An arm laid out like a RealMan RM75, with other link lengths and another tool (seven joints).
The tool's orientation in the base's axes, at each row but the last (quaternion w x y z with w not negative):
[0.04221, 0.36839, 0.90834, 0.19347]
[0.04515, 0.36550, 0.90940, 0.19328]
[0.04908, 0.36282, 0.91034, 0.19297]
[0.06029, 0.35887, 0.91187, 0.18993]
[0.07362, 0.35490, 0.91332, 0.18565]
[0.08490, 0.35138, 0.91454, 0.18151]
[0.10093, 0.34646, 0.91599, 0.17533]
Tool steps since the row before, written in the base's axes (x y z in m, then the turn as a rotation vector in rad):
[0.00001, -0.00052, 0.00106, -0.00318, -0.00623, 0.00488]
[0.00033, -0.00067, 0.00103, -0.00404, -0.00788, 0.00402]
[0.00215, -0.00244, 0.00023, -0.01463, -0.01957, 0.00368]
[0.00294, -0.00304, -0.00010, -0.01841, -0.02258, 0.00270]
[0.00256, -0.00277, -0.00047, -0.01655, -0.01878, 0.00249]
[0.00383, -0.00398, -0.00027, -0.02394, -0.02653, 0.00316]
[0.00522, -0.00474, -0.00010, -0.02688, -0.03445, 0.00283]
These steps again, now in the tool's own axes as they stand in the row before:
[-0.00029, 0.00007, -0.00114, -0.00164, -0.00428, -0.00719]
[-0.00064, 0.00017, -0.00109, -0.00219, -0.00626, -0.00712]
[-0.00322, -0.00015, -0.00049, -0.00240, -0.02092, -0.01292]
[-0.00422, -0.00022, -0.00011, -0.00169, -0.02571, -0.01386]
[-0.00376, -0.00048, 0.00032, -0.00049, -0.02206, -0.01209]
[-0.00550, -0.00050, 0.00025, -0.00027, -0.03164, -0.01690]
[-0.00703, -0.00022, 0.00050, -0.00339, -0.03906, -0.01949]

